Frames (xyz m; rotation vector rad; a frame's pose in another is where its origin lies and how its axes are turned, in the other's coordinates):
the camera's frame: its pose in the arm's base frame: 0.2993 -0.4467 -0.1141 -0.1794 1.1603 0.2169
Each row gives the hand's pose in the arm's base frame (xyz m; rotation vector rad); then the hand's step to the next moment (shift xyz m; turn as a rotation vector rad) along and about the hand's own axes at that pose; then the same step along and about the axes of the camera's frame.
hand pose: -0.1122 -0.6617 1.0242 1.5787 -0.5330 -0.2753
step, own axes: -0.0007 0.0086 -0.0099 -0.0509 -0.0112 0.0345
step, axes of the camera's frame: -0.0068 0.0076 0.0083 -0.0031 0.0111 -0.0614
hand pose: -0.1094 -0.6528 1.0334 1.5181 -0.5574 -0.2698
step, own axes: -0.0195 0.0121 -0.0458 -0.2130 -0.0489 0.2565
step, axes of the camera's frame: -0.0040 0.0468 0.0204 -0.0358 -0.0322 -0.3335
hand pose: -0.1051 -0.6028 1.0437 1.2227 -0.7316 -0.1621
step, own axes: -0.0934 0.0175 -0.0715 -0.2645 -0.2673 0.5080
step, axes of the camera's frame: 0.0270 0.1147 -0.0161 0.0610 -0.2380 -0.5823
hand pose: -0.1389 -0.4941 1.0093 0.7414 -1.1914 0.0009
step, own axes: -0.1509 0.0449 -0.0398 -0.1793 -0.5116 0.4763
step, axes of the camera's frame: 0.0928 0.1221 -0.0534 0.1598 -0.4716 -0.5223
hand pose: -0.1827 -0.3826 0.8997 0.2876 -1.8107 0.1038
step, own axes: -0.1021 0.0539 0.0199 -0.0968 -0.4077 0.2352
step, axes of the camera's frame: 0.0927 0.0648 -0.0305 0.1019 -0.3862 -0.2672
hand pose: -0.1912 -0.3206 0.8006 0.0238 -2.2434 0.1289
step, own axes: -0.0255 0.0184 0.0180 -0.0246 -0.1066 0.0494
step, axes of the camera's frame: 0.0316 0.0159 -0.0080 0.0227 -0.1023 -0.0585
